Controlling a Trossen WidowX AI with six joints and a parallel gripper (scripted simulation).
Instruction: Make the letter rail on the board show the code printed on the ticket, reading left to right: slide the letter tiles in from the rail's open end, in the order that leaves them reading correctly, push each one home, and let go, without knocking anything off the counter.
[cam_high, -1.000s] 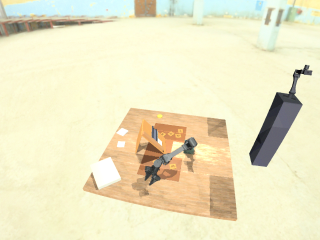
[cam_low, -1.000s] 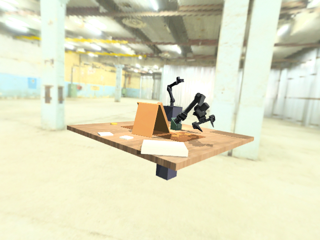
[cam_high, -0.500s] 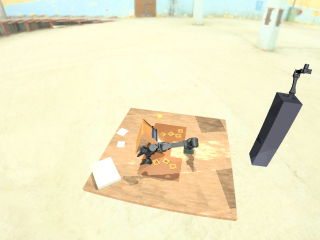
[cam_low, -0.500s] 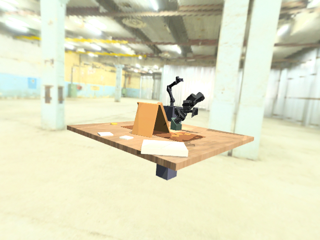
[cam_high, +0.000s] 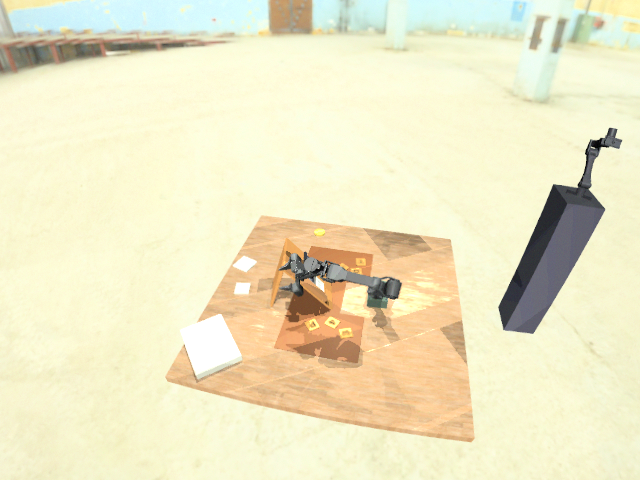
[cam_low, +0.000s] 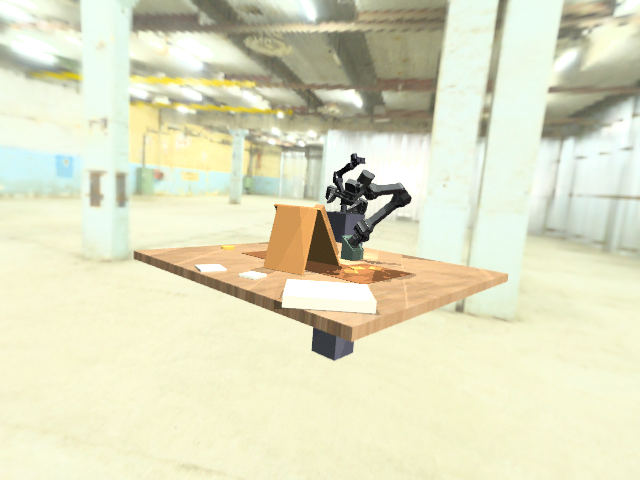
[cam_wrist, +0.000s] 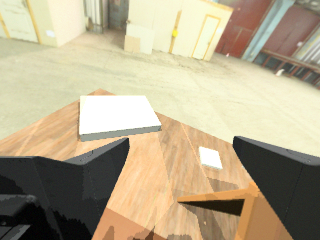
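My gripper tip is now 43 cm to the left of the yellow letter tile, 30 cm past it and 28 cm above it. From my gripper tip the other things lie so: white ticket (21 cm to the right, 21 cm below, 14 cm behind); white box (29 cm ahead, 27 cm below, 22 cm to the left); brown mat (29 cm below, 23 cm behind, 22 cm to the right).
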